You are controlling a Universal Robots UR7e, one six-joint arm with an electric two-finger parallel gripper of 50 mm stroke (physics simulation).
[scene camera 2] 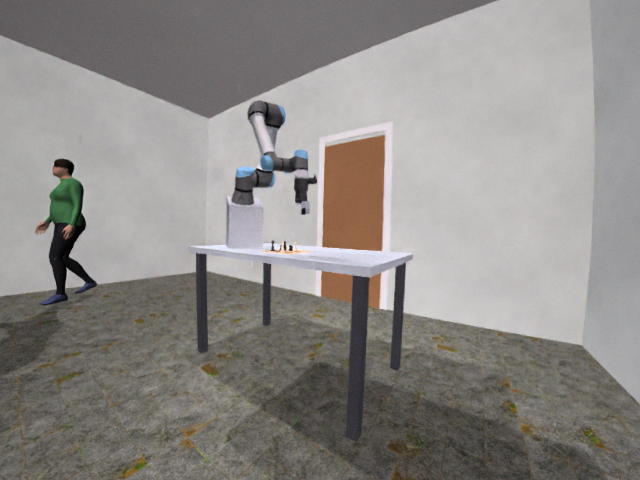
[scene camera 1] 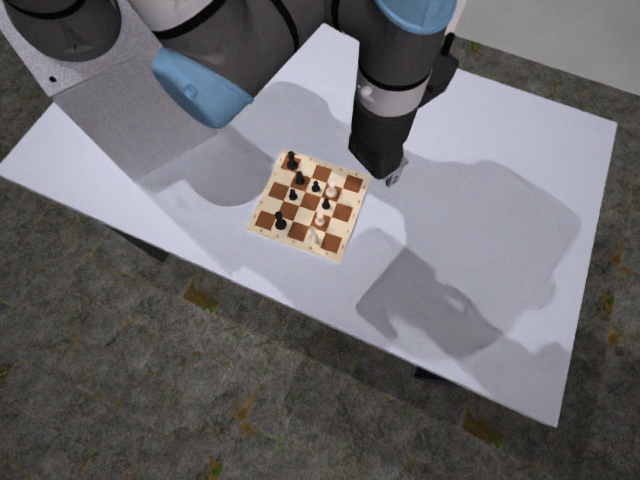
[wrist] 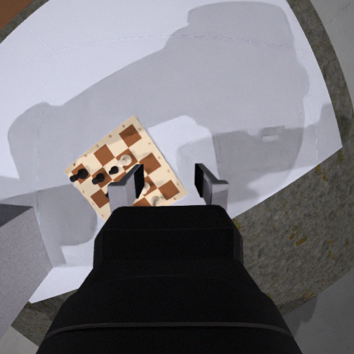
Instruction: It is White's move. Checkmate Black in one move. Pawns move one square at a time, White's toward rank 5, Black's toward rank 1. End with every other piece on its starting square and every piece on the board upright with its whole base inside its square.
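Frame: origin at the arm's base, x ahead, y left, z up, level; millimetres.
Seen in the pictures: gripper, fingertip midpoint: (scene camera 2: 305, 214) (scene camera 1: 380, 170); arm's base at its link origin: (scene camera 2: 242, 201) (scene camera 1: 68, 13).
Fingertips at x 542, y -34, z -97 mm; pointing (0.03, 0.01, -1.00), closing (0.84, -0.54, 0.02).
Observation:
Offsets run from my fingertips to a thing's top centre. "*": to the spot under its first point. Level surfaces: height alone.
The small 5x5 chessboard @[* dx -224, dy -103, dz -213 mm] (scene camera 1: 251, 227) (wrist: 183, 192) lies on the table. Three white pieces stand on it: one @[dx -90, dy +38, dz -160 mm] (scene camera 1: 331, 190) (wrist: 124, 160) beside a small black piece @[dx -126, dy +35, dz -181 mm] (scene camera 1: 315, 186) (wrist: 114, 170), a small one @[dx -90, dy -37, dz -180 mm] (scene camera 1: 320, 220) (wrist: 146, 188), and one @[dx -91, dy -80, dz -149 mm] (scene camera 1: 312, 236) (wrist: 156, 200) in an edge row. Black pieces include one @[dx -199, dy +73, dz -160 mm] (scene camera 1: 292, 161) (wrist: 80, 175) on a corner square, others @[dx -167, dy +40, dz -180 mm] (scene camera 1: 299, 178) @[dx -166, dy -2, dz -181 mm] (scene camera 1: 293, 195) @[dx -90, dy +3, dz -181 mm] (scene camera 1: 325, 204), and a larger one @[dx -167, dy -74, dz -149 mm] (scene camera 1: 280, 221). All look upright; exact types are too small to tell. My gripper (scene camera 1: 397, 175) (scene camera 2: 305, 208) (wrist: 169, 173) is open and empty, high above the table beside the board. Its finger hides some pieces in the wrist view.
The white table @[dz -219 mm] (scene camera 1: 491, 206) (scene camera 2: 330, 257) carries the arm's grey pedestal (scene camera 1: 129, 113) (scene camera 2: 245, 224) to one side of the board. The arm's links hang over the table's back part. A person (scene camera 2: 66, 201) in a green top stands away from the table. A brown door (scene camera 2: 354, 196) is behind.

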